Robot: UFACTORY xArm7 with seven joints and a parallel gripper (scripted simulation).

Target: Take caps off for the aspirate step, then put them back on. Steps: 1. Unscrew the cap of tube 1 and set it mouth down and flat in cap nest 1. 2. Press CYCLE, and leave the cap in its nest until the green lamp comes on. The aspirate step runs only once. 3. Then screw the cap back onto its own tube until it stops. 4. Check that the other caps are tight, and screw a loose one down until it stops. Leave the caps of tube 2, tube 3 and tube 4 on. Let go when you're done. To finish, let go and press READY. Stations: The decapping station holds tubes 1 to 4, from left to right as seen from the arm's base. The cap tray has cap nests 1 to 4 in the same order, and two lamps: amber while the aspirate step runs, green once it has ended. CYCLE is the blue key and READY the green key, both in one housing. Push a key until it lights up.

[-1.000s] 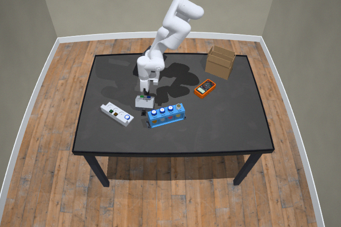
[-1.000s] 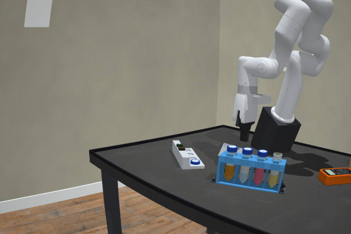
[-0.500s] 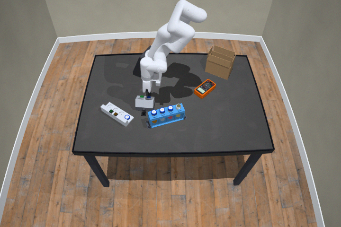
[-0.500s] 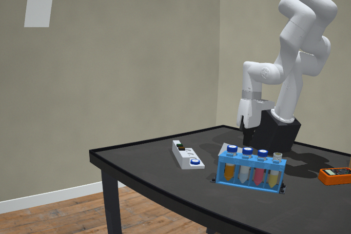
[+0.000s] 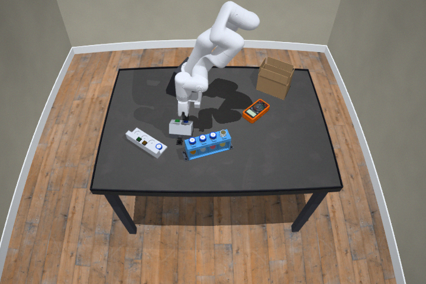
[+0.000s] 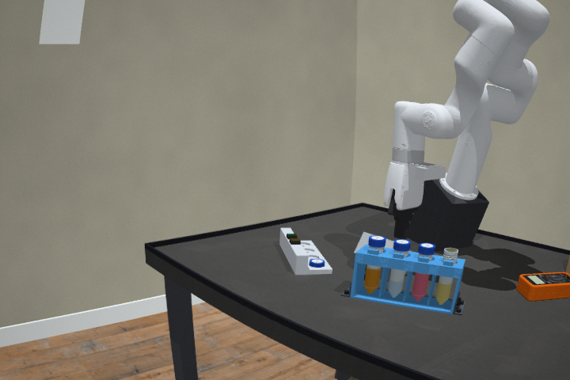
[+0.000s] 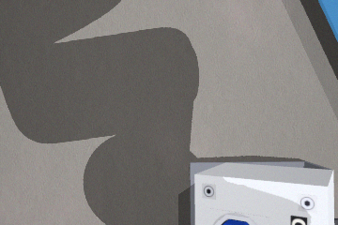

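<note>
My gripper is now 10 mm short of the grey key housing, 20 mm to the left of it and 50 mm above it. From my hand the other things lie so: cap 1 (110 mm ahead, 150 mm to the right, 90 mm below).
</note>
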